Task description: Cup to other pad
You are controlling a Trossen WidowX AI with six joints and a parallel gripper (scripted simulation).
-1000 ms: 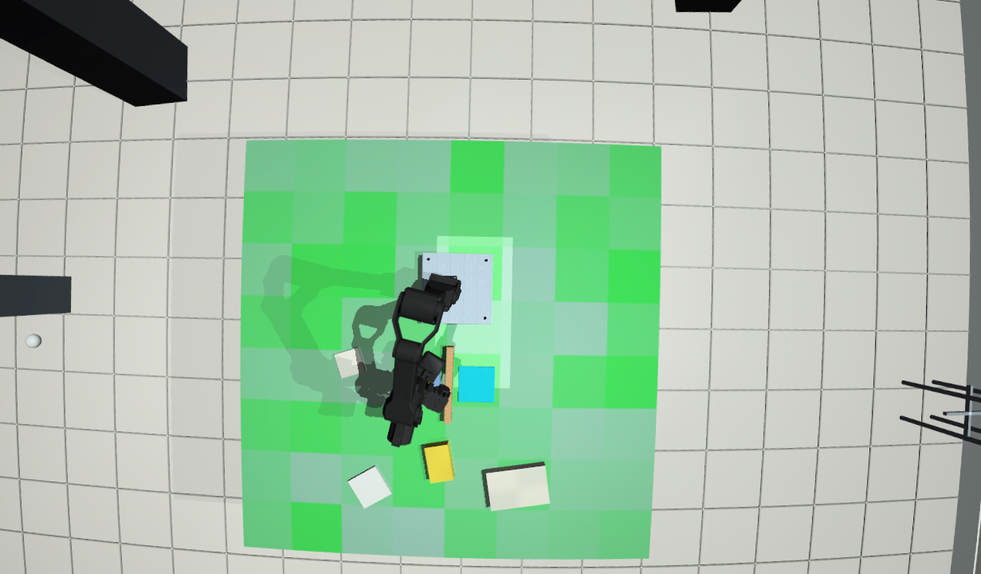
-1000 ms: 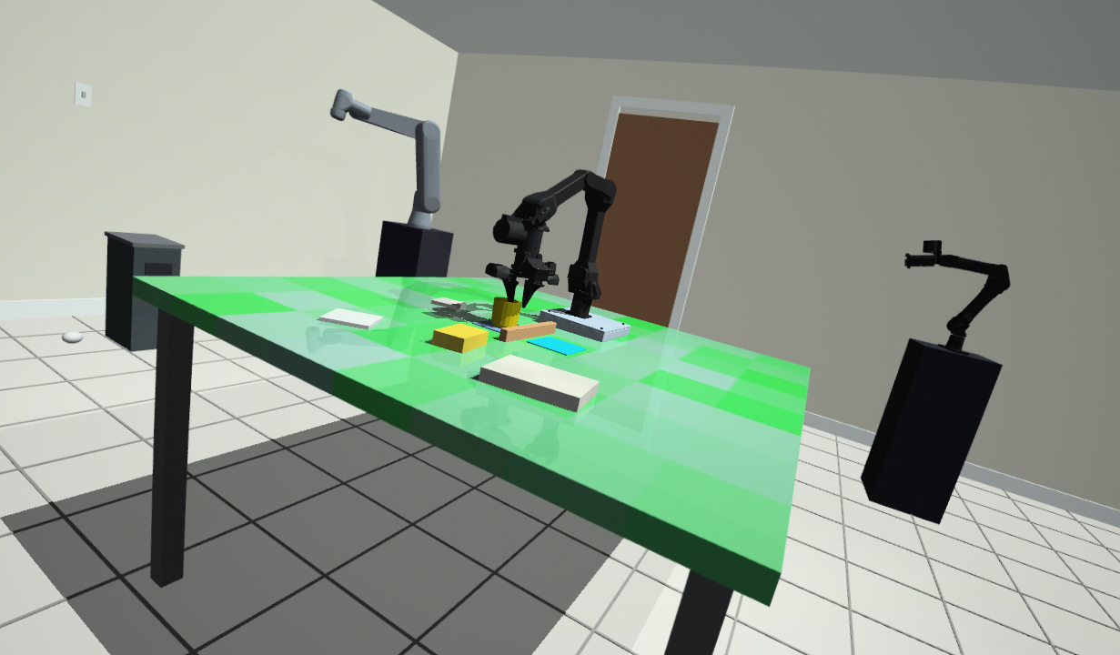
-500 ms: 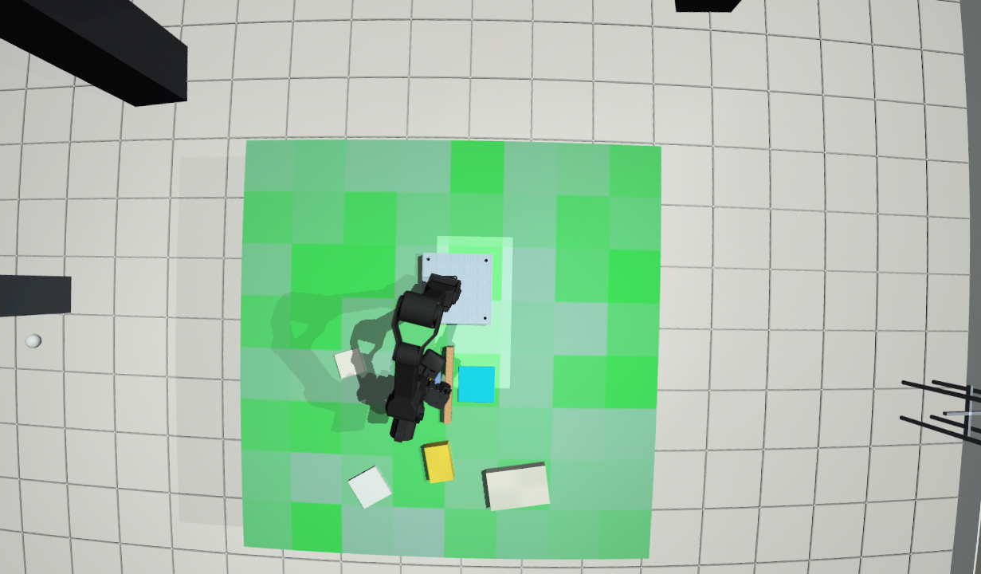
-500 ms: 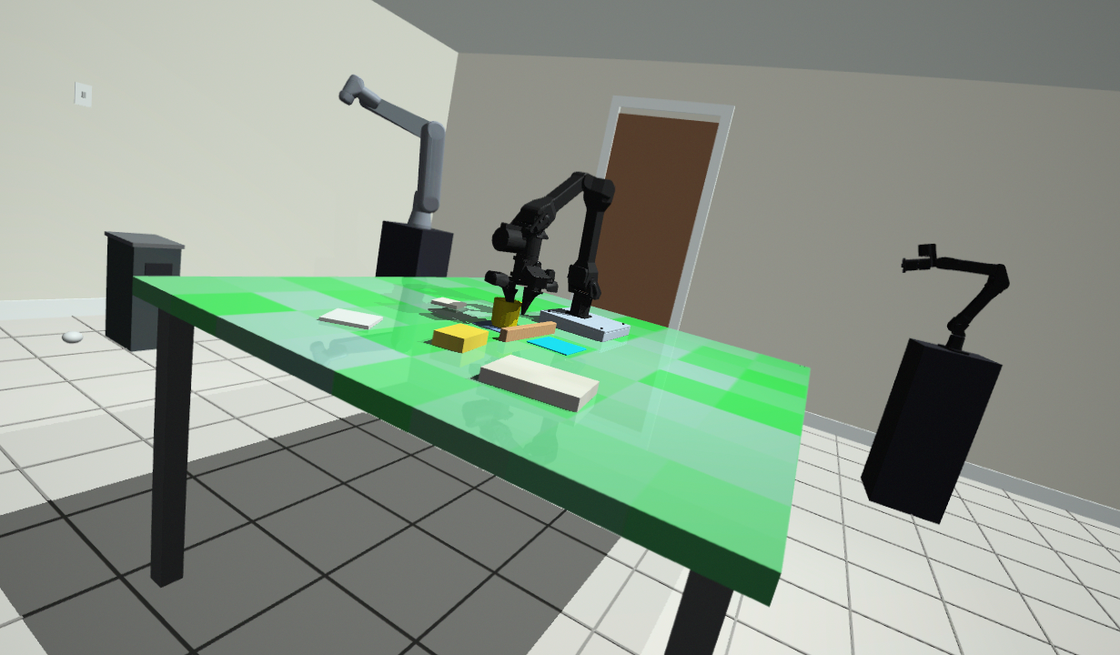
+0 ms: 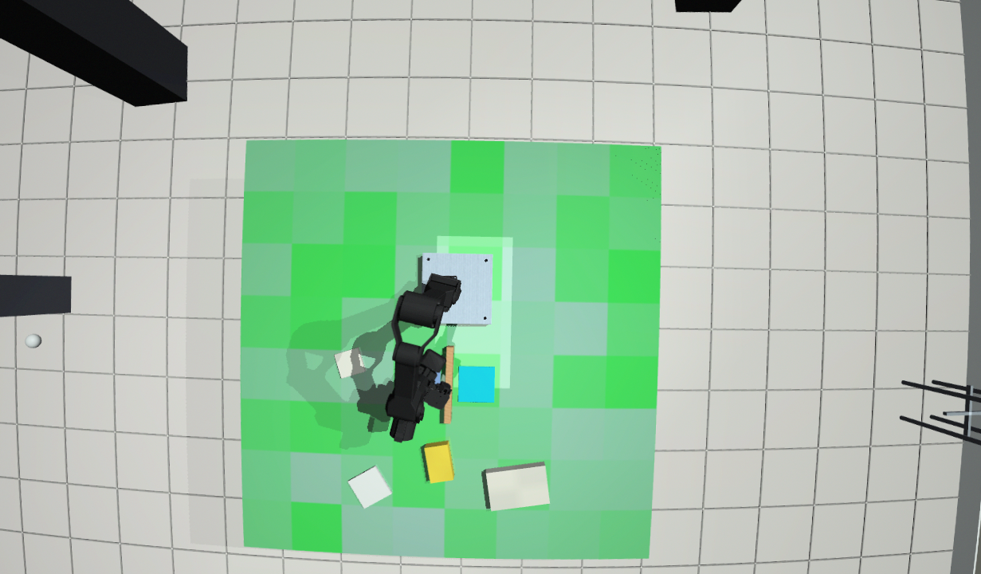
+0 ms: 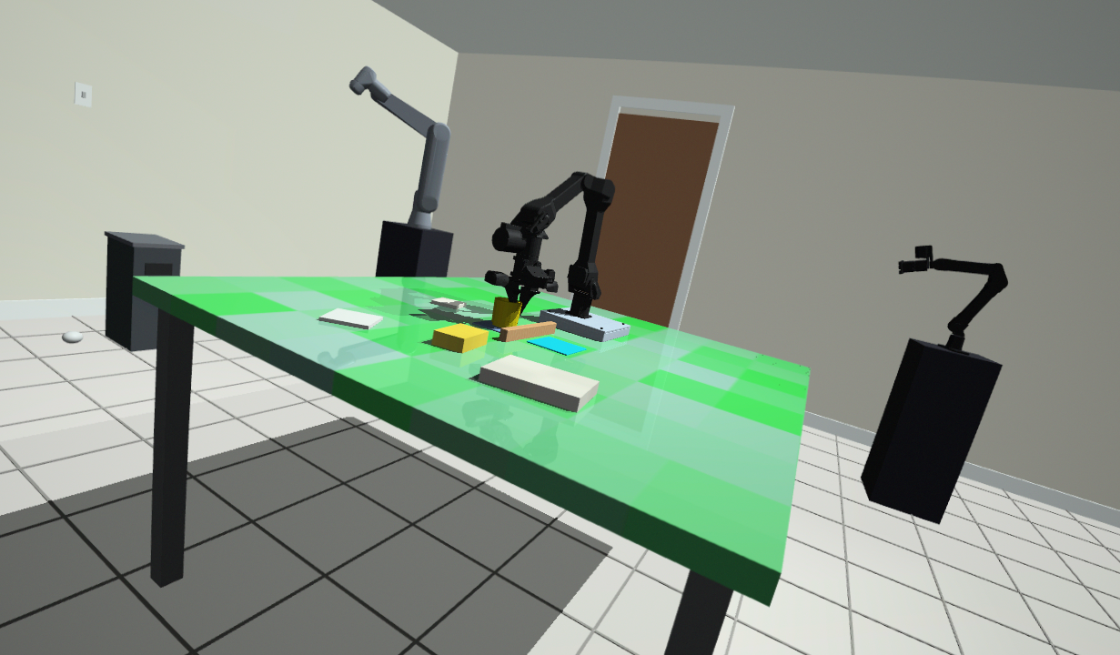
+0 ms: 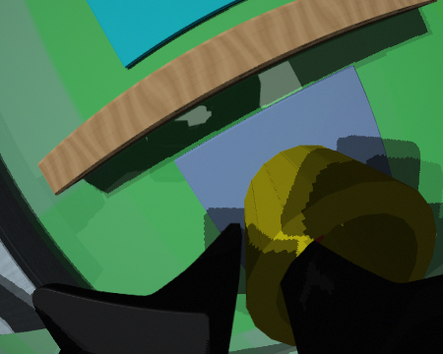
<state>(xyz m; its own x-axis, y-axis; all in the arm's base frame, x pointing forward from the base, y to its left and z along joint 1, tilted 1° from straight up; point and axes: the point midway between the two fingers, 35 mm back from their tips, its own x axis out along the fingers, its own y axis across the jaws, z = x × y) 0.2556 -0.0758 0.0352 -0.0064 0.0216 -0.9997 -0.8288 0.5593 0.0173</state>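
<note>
Right now my gripper tip is 50 mm above the blue pad, 30 mm short of it and 20 mm to the left of it. From my gripper tip the other things lie so: wooden bar 60 mm to the left, 40 mm ahead, 30 mm below; olive-yellow cup 20 mm to the right, 20 mm ahead; cyan pad 150 mm to the left, 50 mm below, 40 mm ahead.
</note>
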